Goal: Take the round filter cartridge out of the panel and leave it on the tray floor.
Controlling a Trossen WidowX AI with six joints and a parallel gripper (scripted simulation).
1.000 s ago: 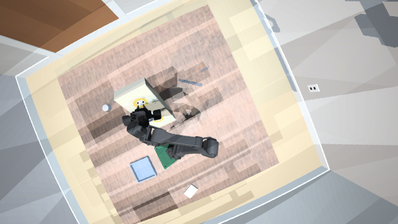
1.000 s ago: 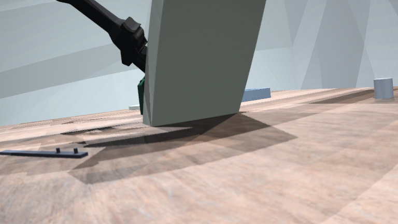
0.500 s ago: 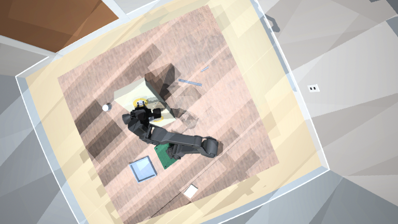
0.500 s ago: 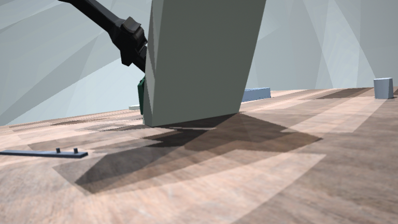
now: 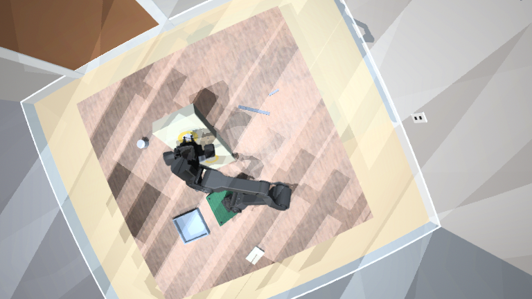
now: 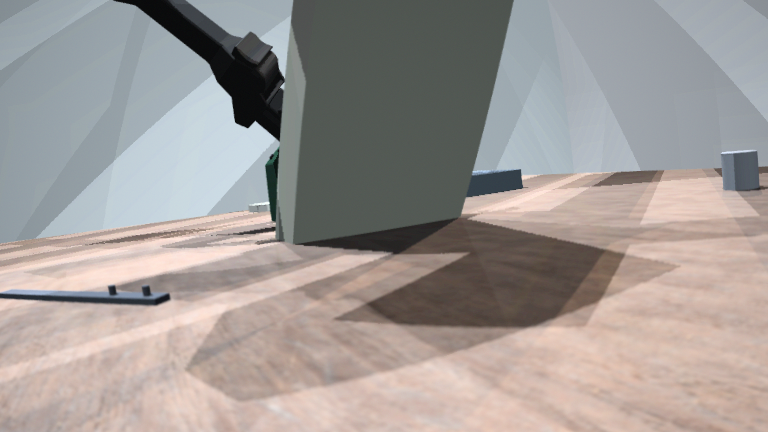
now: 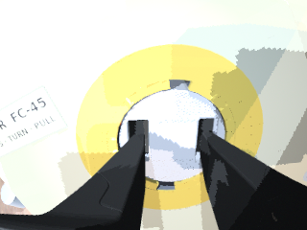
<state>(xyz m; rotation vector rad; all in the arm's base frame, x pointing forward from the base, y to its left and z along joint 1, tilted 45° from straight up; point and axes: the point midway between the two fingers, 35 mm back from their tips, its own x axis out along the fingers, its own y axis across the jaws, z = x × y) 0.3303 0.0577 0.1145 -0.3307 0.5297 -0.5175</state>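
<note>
Now: gripper tip 20 mm short of the round filter cartridge and 10 mm above it. The rest, counted from my gripper tip: pale service panel: 90 mm below, 30 mm behind; then blue-grey tray: 370 mm behind, 330 mm to the left, 250 mm below; then short strip: 430 mm to the right, 260 mm below, 10 mm ahead.
</note>
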